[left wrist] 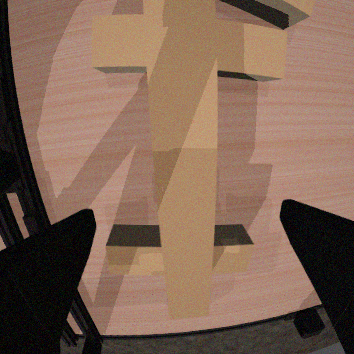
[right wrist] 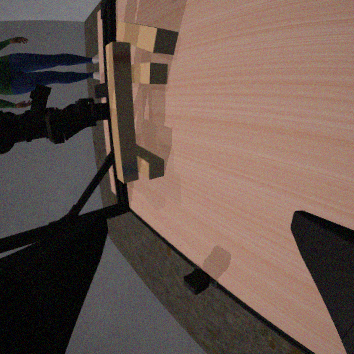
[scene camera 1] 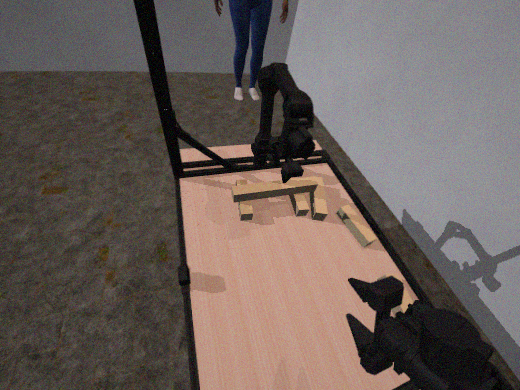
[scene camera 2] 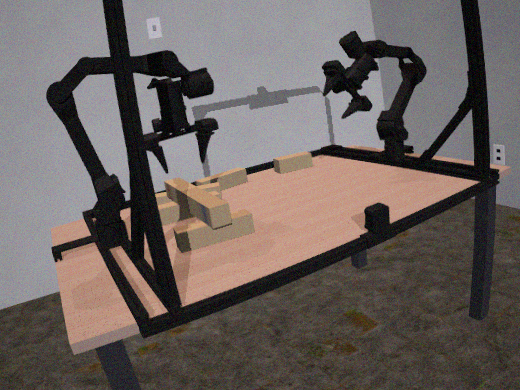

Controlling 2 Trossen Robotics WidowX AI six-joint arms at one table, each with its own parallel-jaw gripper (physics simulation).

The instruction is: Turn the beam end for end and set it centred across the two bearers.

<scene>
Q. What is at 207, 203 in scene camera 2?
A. A long beam.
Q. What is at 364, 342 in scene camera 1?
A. My right gripper.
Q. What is my left gripper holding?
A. Nothing.
</scene>
